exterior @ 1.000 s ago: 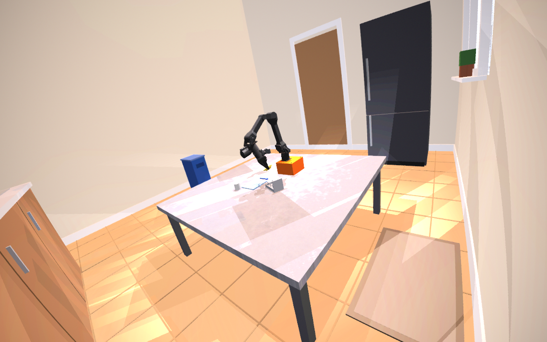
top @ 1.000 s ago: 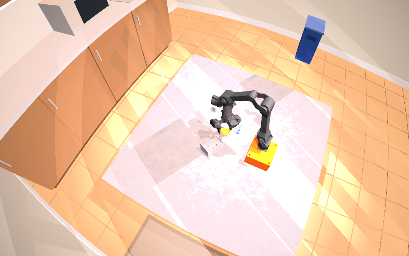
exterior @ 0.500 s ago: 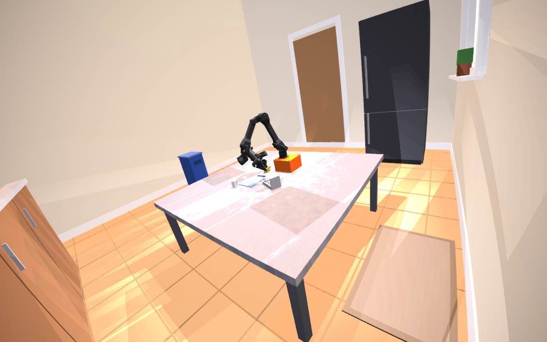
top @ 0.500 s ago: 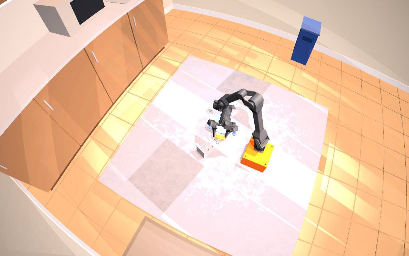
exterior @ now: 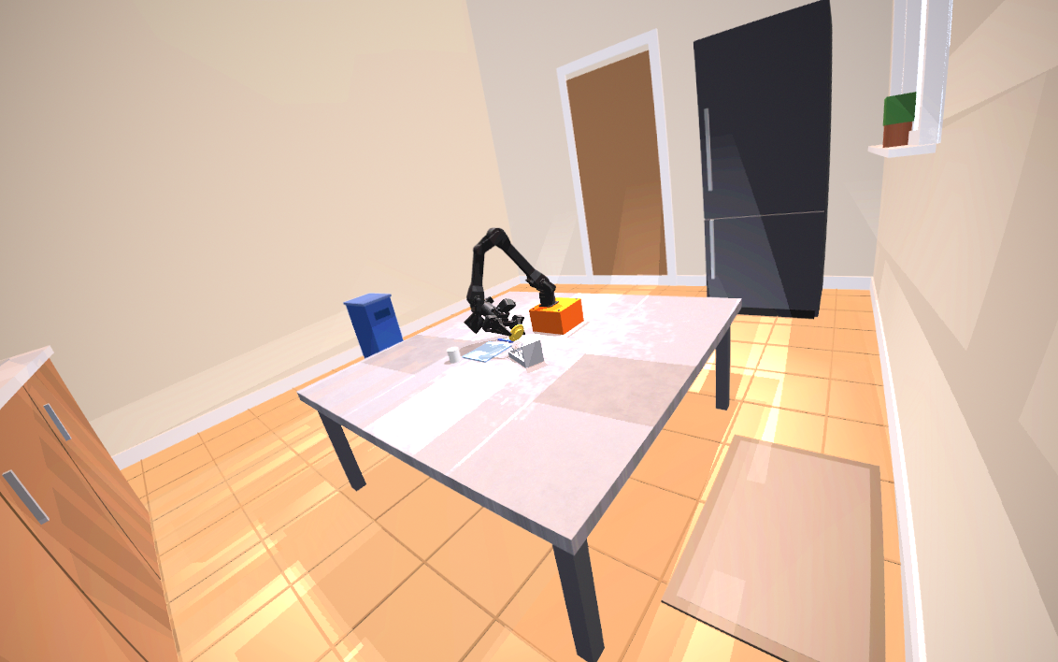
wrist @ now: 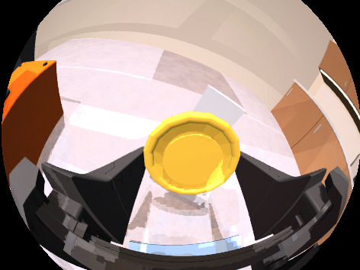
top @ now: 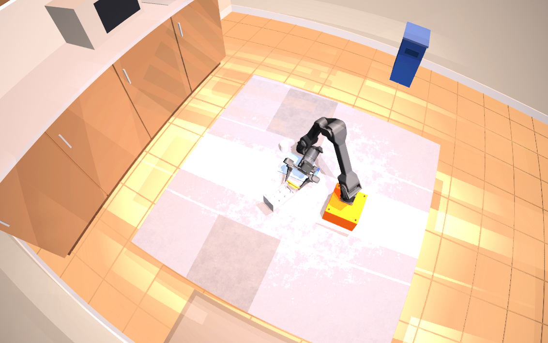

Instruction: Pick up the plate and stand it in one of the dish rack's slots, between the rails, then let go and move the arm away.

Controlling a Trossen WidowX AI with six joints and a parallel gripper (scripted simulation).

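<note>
Right now the grey dish rack is 5 cm to the left of my gripper tip, 5 cm below it and 4 cm ahead of it. From my gripper tip the other things lie so: light blue mat: 15 cm to the right, 7 cm below, 4 cm ahead; blue spoon: 14 cm to the right, 7 cm below, 7 cm behind; yellow plate: 1 cm to the right.
</note>
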